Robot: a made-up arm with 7 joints. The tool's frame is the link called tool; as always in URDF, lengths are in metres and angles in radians.
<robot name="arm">
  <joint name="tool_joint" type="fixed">
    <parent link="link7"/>
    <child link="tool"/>
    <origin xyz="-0.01 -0.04 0" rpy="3.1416 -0.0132 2.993"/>
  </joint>
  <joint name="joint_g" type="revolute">
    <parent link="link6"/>
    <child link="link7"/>
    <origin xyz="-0.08 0 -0.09" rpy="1.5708 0 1.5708"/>
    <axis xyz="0 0 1"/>
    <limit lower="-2.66" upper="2.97" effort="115" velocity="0.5"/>
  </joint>
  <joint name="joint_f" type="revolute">
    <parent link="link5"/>
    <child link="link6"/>
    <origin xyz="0.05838 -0.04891 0.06" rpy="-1.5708 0 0.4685"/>
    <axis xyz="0 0 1"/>
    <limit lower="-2.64" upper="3.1" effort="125" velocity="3"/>
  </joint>
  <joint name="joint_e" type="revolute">
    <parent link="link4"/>
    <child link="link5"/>
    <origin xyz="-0.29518 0.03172 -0.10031" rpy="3.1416 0.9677 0"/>
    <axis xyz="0 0 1"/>
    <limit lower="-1.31" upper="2.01" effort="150" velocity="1.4"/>
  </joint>
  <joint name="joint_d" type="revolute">
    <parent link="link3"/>
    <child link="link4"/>
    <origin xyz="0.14 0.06 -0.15" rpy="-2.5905 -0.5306 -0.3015"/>
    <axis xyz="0 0 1"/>
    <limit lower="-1.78" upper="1.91" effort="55" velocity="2"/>
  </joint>
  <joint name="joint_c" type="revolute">
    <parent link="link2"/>
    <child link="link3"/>
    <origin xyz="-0.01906 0.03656 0.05" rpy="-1.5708 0 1.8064"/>
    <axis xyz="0 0 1"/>
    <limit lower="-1.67" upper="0.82" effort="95" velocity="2"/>
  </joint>
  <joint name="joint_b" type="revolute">
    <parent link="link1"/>
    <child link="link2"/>
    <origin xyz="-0.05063 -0.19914 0.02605" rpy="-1.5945 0 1.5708"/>
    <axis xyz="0 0 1"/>
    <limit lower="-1.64" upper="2.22" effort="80" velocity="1.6"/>
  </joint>
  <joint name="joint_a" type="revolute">
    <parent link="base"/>
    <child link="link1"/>
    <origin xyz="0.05 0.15 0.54" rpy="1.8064 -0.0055 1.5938"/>
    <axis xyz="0 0 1"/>
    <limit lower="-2.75" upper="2.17" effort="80" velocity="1.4"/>
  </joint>
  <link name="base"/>
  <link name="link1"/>
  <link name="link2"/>
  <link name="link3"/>
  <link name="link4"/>
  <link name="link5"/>
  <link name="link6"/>
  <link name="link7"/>
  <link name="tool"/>
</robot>
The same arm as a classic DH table. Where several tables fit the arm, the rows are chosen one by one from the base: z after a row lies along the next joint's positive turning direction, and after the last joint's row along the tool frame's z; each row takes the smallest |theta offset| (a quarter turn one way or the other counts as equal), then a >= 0, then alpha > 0; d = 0 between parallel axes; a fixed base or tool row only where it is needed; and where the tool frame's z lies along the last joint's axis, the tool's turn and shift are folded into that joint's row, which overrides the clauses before.
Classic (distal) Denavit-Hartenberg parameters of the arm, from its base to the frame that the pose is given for. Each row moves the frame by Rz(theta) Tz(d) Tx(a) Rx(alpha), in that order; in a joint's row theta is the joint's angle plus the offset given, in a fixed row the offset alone. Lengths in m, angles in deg.
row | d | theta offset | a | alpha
base (fixed) | 0.5529 | -88.61 | -0.1487 | -103.5
joint_a | 0.0824 | -89.68 | -0.1991 | -91.35
joint_b | 0.1006 | -76.5 | -0.04 | 90
joint_c | 0.0225 | -56.74 | -0.0266 | 137.29
joint_d | 0.3241 | 41.75 | -0.0317 | 124.56
joint_e | 0.4184 | -63.16 | 0.03 | -90
joint_f | -0.16 | 90 | 0 | 90
joint_g | 0.2187 | 81.44 | -0.041 | -179.25
tool (fixed) | 0.2987 | -90.05 | 0 | 0
Joint limits (deg, base to tool): -157.56..124.33 -93.97..127.2 -95.68..46.98 -101.99..109.43 -75.06..115.16 -151.26..177.62 -152.41..170.17

